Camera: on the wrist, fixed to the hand. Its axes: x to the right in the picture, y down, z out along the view.
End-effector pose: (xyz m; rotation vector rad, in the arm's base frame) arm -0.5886 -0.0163 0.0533 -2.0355 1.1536 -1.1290
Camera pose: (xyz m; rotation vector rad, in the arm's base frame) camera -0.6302 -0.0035 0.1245 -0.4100 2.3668 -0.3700
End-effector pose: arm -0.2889 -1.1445 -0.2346 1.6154 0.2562 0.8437
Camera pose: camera -0.3183 -1.0762 -0.2724 1.2151 -1.0925 2.2211
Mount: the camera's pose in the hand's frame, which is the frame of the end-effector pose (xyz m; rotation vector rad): 0.0057 -0.0431 -0.0712 -0.2278 0.3113 1.6471
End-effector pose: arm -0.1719 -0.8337 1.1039 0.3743 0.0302 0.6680
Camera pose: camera -0.1520 -0.8379 1.0230 -0.0166 -0.0721 2.3307
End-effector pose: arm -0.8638 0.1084 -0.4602 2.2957 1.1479 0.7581
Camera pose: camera -0.9320 0.1476 -0.4324 -2.4687 1.0154 -1.5741
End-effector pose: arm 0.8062 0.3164 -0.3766 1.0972 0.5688 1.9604
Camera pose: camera 0.7621 0.3459 -0.4410 -0.8136 0.5078 -2.3739
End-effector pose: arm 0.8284 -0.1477 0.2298 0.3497 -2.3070 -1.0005
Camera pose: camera 0.8678 -0.2206 0.2391 -1.2111 -1.3712 -0.2373
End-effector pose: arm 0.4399 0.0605 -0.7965 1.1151 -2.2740 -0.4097
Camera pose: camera 0.5073 0.0282 -0.7595 -0.8633 -2.0013 0.1901
